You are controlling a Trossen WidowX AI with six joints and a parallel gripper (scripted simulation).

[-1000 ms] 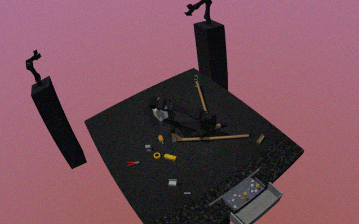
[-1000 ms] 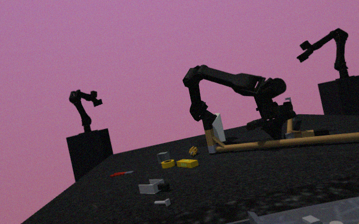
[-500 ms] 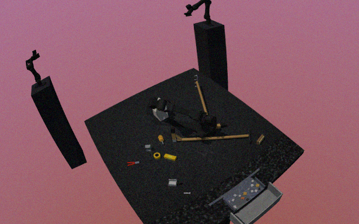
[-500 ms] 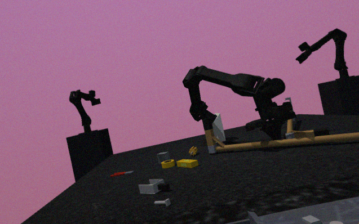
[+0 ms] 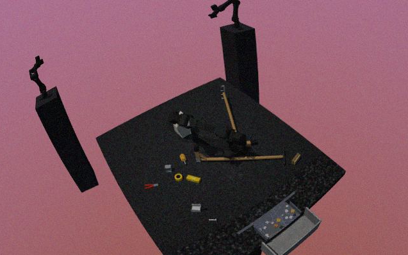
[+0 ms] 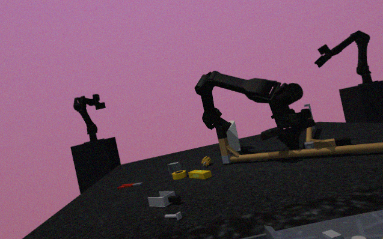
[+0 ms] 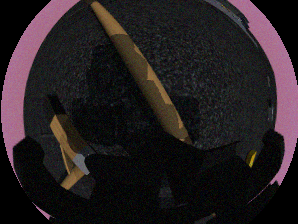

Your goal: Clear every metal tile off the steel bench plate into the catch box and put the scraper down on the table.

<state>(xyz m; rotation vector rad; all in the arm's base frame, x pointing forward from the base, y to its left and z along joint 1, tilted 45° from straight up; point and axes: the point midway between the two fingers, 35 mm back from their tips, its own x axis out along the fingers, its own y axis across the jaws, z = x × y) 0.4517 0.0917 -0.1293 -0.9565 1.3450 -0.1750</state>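
My gripper tip is 30 mm short of the long scraper, 10 mm to the right of it and 50 mm below it. Round my gripper tip: yellow tape ring: 80 mm behind, 400 mm to the right; then yellow block: 330 mm to the right; then yellow-handled screwdriver: 200 mm behind, 300 mm to the right.
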